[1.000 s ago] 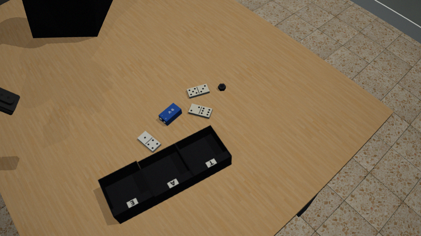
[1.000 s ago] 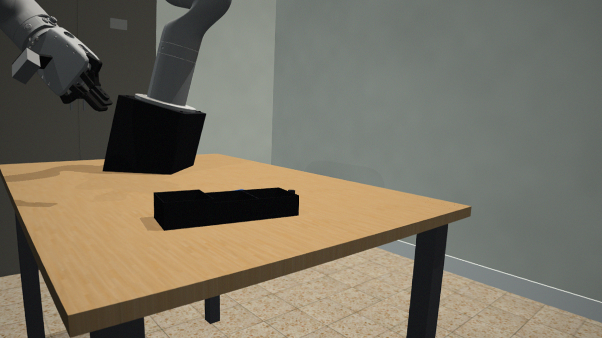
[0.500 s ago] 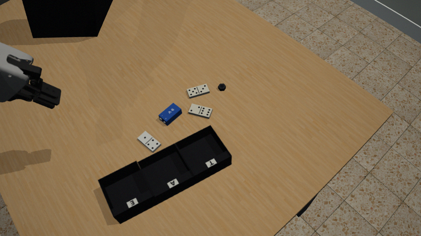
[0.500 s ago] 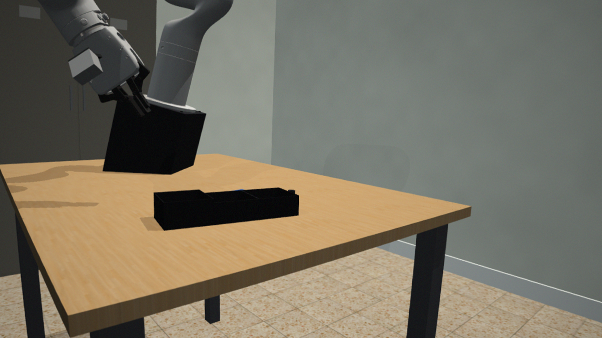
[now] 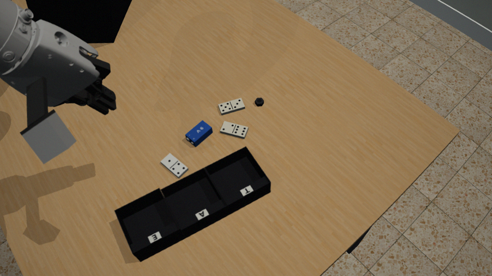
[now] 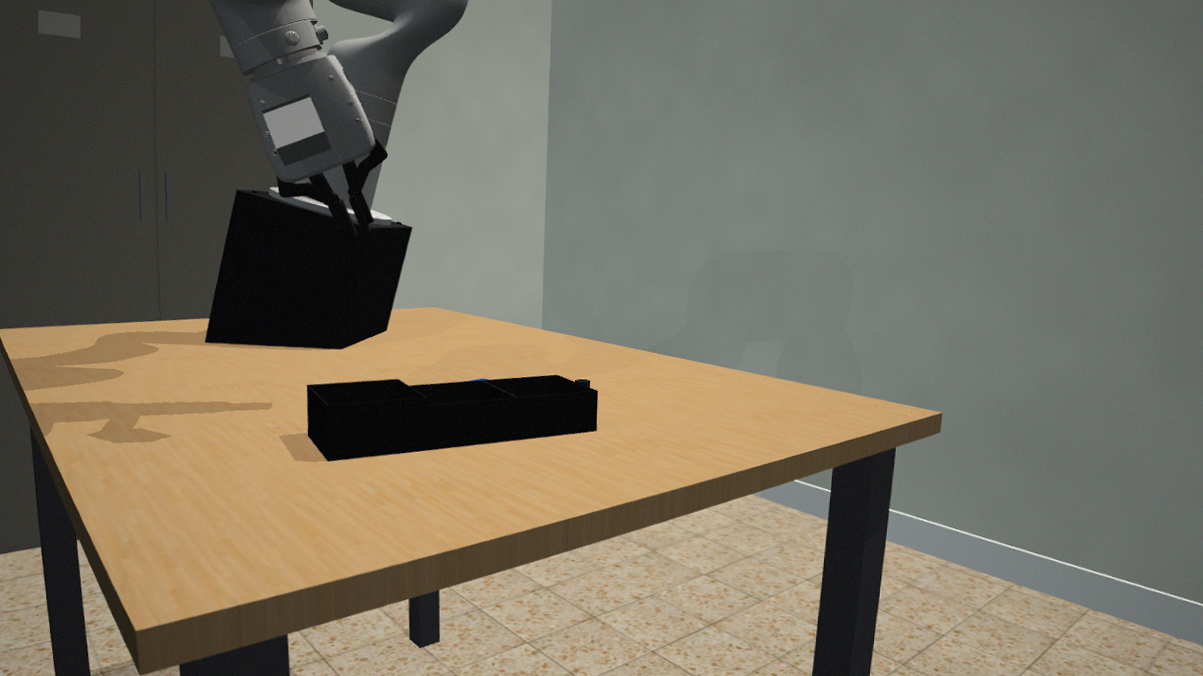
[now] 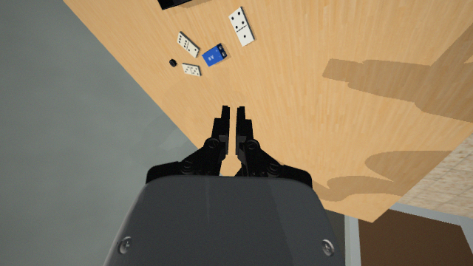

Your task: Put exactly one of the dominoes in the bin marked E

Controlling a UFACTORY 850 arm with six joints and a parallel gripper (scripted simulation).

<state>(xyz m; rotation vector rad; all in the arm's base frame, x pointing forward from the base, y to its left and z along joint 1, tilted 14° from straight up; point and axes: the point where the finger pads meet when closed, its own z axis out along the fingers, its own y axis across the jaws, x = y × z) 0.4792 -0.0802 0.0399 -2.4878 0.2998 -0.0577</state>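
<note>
The black three-part tray is 17 cm below my hand, 14 cm ahead of it and 6 cm to the left of it. The rest, counted from my hand: blue 9V battery 19 cm below, 12 cm to the left, 1 cm ahead; then small black nut 27 cm to the left, 19 cm below, 1 cm behind.
</note>
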